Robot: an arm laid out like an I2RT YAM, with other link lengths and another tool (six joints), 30 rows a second.
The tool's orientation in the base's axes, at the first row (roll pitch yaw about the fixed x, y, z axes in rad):
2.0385 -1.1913 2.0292
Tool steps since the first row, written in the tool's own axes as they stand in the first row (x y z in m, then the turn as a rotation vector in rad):
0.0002 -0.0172 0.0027 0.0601 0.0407 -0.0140
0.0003 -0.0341 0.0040 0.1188 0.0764 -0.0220
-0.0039 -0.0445 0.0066 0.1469 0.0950 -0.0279
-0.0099 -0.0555 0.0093 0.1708 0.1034 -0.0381
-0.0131 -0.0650 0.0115 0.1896 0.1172 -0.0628
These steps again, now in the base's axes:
-0.0116 0.0115 -0.0060 0.0129 -0.0130 0.0716
-0.0239 0.0217 -0.0117 0.0259 -0.0190 0.1393
-0.0296 0.0280 -0.0194 0.0320 -0.0244 0.1725
-0.0355 0.0341 -0.0291 0.0283 -0.0289 0.1992
-0.0409 0.0399 -0.0356 0.0207 -0.0492 0.2254

